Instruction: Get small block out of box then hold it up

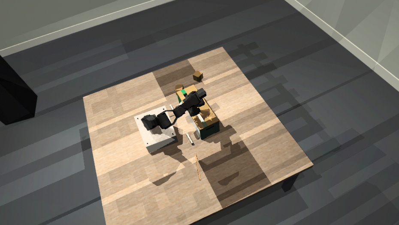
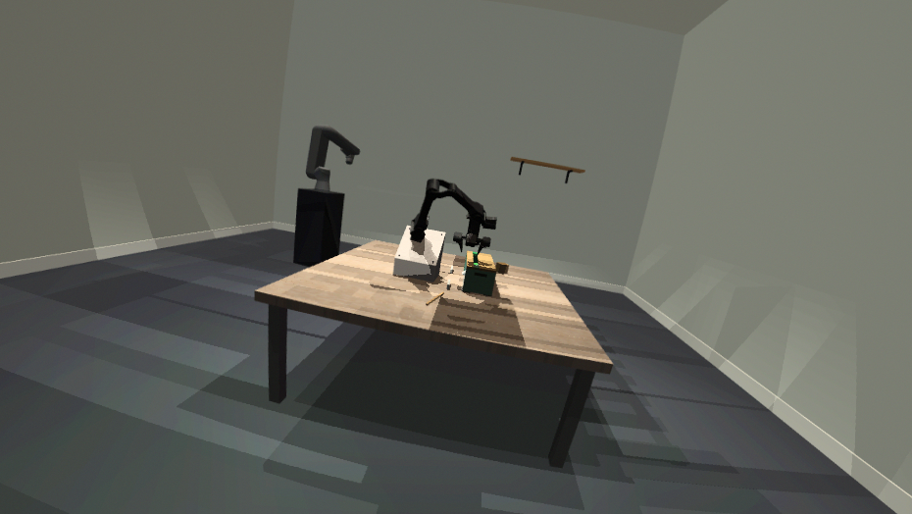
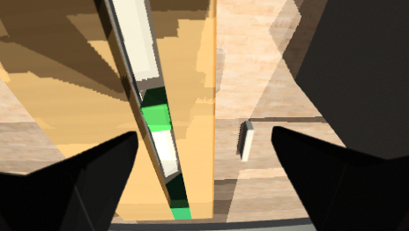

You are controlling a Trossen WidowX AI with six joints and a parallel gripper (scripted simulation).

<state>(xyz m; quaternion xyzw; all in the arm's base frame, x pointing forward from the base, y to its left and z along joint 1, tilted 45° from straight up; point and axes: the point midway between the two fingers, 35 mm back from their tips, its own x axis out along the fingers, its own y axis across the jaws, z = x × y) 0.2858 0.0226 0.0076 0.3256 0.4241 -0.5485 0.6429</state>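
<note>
Right now my gripper tip is 20 mm short of the long box, 30 mm to the right of it and 100 mm above it. Round my gripper tip: thin wooden stick (60 mm behind, 340 mm to the right, 150 mm below).
</note>
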